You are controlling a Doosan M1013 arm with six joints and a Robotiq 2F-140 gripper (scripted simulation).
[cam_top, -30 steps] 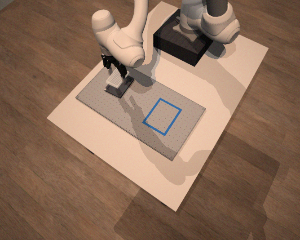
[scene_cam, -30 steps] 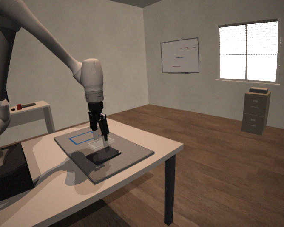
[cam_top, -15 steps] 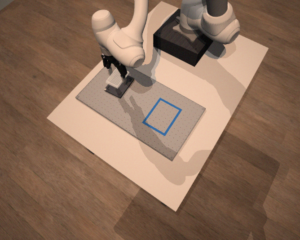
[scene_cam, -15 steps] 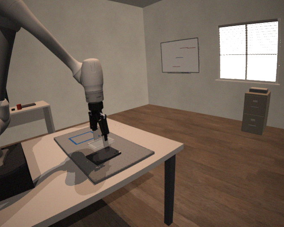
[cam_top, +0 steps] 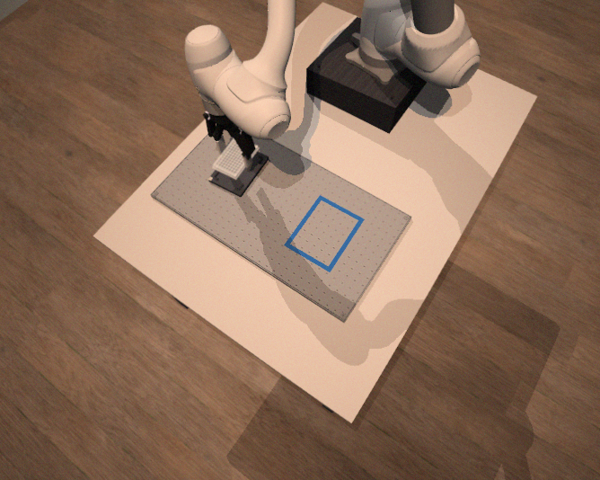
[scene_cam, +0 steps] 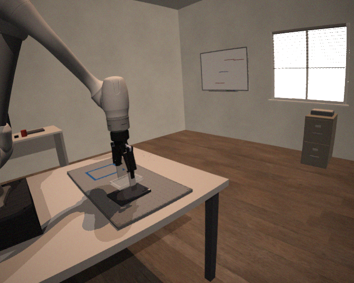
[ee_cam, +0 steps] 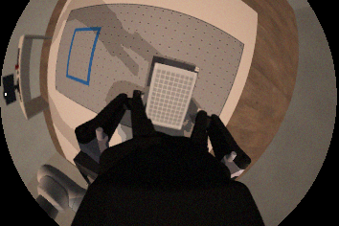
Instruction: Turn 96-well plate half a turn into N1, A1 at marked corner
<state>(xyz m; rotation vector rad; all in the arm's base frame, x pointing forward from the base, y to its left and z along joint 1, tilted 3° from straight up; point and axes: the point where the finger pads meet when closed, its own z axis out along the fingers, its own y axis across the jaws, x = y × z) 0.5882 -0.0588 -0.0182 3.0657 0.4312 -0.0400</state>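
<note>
My gripper is now 8 cm above the dark plate nest N1. The rest, counted from my hand: white 96-well plate 2 cm below.
</note>
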